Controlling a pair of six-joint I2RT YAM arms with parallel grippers.
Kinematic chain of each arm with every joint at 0, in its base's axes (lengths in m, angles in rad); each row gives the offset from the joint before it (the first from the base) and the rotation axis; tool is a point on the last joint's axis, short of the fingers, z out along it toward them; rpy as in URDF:
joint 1: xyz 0 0 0.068 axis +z
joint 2: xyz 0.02 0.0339 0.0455 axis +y
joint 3: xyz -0.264 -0.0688 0 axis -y
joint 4: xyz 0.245 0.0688 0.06 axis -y
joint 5: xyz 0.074 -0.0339 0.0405 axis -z
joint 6: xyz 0.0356 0 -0.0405 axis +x
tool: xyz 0 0 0 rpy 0 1.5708 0
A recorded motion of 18 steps. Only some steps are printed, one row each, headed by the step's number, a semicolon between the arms.
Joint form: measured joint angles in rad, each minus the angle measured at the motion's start. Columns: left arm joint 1, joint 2, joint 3, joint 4, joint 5, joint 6; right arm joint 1, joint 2, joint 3, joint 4, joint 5, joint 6.
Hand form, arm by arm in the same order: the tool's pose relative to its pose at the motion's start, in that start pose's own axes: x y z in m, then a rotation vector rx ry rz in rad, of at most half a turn. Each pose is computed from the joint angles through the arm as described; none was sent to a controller.
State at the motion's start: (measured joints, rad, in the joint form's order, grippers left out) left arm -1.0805 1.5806 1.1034 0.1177 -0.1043 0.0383; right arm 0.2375 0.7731 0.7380 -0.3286 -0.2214 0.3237
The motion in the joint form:
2: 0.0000 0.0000 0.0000 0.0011 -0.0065 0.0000; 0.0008 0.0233 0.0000 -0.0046 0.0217 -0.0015
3: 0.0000 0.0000 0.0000 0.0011 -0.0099 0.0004; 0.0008 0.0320 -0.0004 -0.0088 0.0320 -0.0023
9: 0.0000 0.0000 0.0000 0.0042 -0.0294 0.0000; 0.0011 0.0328 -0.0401 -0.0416 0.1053 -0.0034
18: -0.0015 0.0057 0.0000 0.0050 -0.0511 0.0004; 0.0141 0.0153 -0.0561 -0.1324 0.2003 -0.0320
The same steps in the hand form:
2: -0.0001 0.0002 0.0000 -0.0065 -0.0008 -0.0001; 0.0017 -0.0025 0.0055 0.0286 0.0193 0.0040
3: -0.0001 0.0004 0.0000 -0.0099 -0.0007 0.0003; 0.0027 -0.0037 0.0075 0.0424 0.0284 0.0058
9: -0.0004 0.0011 0.0000 -0.0295 -0.0030 -0.0005; 0.0174 -0.0124 0.0117 0.1346 0.0742 0.0154
18: 0.0010 0.0011 0.0015 -0.0496 0.0025 0.0010; 0.0302 -0.0170 0.0081 0.2398 0.1372 -0.0134

